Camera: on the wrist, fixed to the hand. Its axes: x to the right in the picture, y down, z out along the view.
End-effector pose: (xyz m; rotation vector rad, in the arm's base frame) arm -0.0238 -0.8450 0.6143 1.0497 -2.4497 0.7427
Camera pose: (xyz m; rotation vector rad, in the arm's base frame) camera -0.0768 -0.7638 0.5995 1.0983 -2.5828 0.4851
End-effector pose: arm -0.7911 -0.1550 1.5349 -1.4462 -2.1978 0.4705
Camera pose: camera -0.6986 -0.1350 1.5090 -1.5198 -2.4054 0.4398
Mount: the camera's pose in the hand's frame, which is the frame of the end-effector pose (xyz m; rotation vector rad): -0.0178 0.0917 -0.0301 -0.1471 -0.1560 -0.0092
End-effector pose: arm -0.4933 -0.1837 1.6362 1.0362 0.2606 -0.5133
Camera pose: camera -0.4597 -0.1153 1.6980 0.8478 0.1622 -0.5718
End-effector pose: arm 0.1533 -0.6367 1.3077 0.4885 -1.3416 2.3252
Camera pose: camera 0.1188 -0.6550 1.2177 0.6384 -1.5653 2.1986
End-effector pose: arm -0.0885 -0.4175 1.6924 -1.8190 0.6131 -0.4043
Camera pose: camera -0.1387 -0.4527 1.6158 -1.9729 0.5378 -0.2252
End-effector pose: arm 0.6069 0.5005 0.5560 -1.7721 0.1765 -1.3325
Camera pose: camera 0.6089 0.4392 0.4794 -1.9941 0.1840 -1.2074
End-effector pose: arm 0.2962 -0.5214 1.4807 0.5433 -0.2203 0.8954
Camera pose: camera 0.2118 -0.4714 1.4808 0.4770 -0.4216 0.8212
